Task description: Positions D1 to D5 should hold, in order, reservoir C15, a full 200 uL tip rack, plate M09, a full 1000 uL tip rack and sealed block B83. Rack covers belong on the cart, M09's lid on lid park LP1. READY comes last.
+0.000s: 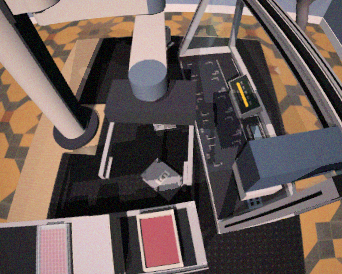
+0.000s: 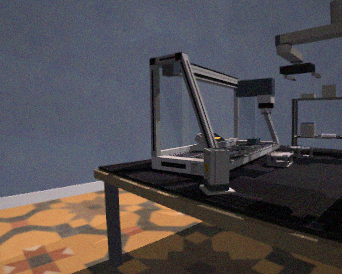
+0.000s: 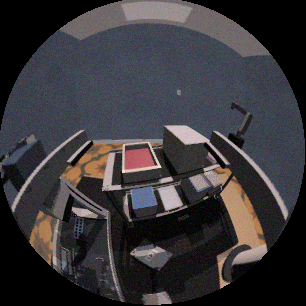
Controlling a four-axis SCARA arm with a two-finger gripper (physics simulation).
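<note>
My gripper (image 1: 146, 172) (image 2: 301, 77) (image 3: 147, 134) is open and empty, high above the table. Lid park LP1 (image 1: 162, 177) (image 3: 151, 255) lies below, turned at an angle, with a bare top. On the cart's (image 1: 199, 240) (image 3: 111, 167) top stand a cream-rimmed tray with red contents (image 1: 160, 241) (image 3: 140, 159), a tall pale box (image 1: 91, 245) (image 3: 185, 145) and a pink gridded item (image 1: 54, 247). Its lower shelf holds a blue-topped box (image 3: 143, 198), a white flat item (image 3: 171, 197) and racks (image 3: 200, 182) at the right. Their labels are unreadable. The deck (image 1: 215, 185) shows bare corner clips.
A blue gantry head (image 1: 295, 155) (image 2: 256, 87) overhangs the deck's near end. The framed enclosure (image 2: 200, 105) surrounds the deck. A screen with a yellow bar (image 1: 245, 95) sits beside it. The arm's column (image 1: 45, 75) stands left. A grey device (image 2: 216, 170) stands near the table edge.
</note>
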